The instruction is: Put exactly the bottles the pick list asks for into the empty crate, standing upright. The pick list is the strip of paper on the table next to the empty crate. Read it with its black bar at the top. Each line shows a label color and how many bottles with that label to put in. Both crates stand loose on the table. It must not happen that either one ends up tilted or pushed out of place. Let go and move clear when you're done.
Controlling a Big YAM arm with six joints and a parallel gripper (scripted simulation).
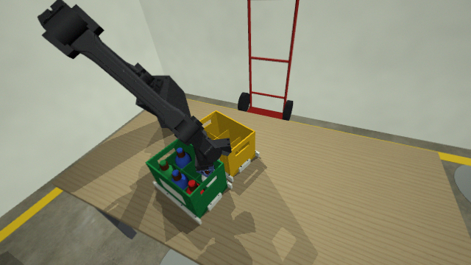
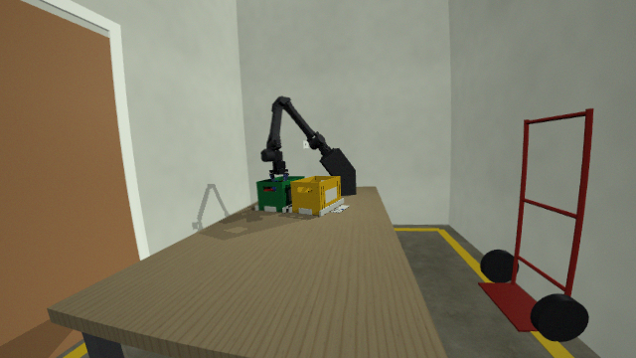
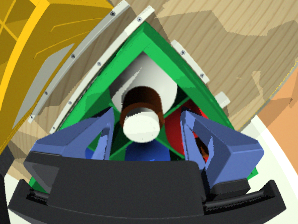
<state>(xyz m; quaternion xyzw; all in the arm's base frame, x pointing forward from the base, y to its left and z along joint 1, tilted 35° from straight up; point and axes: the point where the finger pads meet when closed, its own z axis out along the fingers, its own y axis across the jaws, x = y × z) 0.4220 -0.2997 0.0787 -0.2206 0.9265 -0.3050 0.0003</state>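
My gripper is now 6 cm above the white-labelled bottle. Round my hand: green crate 10 cm behind, 7 cm below, 1 cm to the right; red-label bottle 8 cm to the right, 6 cm below, 3 cm behind; green-label bottle 20 cm behind, 6 cm below, 2 cm to the right.
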